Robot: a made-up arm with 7 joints. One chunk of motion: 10 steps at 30 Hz.
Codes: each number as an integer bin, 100 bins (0 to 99) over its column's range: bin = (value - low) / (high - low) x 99, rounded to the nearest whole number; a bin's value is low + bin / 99 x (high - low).
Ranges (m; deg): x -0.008..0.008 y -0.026..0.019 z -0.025..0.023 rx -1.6..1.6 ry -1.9..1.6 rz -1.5..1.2
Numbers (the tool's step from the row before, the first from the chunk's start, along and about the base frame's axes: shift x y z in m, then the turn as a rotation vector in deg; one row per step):
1: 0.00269 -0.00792 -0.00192 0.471 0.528 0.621
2: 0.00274 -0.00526 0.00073 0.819 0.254 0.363
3: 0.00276 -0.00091 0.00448 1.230 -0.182 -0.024
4: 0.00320 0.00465 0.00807 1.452 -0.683 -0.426
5: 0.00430 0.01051 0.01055 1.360 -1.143 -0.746
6: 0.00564 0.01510 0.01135 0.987 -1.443 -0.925
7: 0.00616 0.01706 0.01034 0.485 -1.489 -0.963
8: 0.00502 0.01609 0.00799 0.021 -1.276 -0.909
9: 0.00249 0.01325 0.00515 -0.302 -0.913 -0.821
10: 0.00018 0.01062 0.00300 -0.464 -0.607 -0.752
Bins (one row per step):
1: 66 40 48 64 69 78
2: 66 46 53 75 61 68
3: 67 55 61 88 49 54
4: 69 67 68 94 34 39
5: 76 80 73 92 21 28
6: 84 90 75 80 13 21
7: 88 95 73 65 12 20
8: 81 93 68 50 18 22
9: 65 86 62 40 28 25
10: 51 81 58 35 37 27

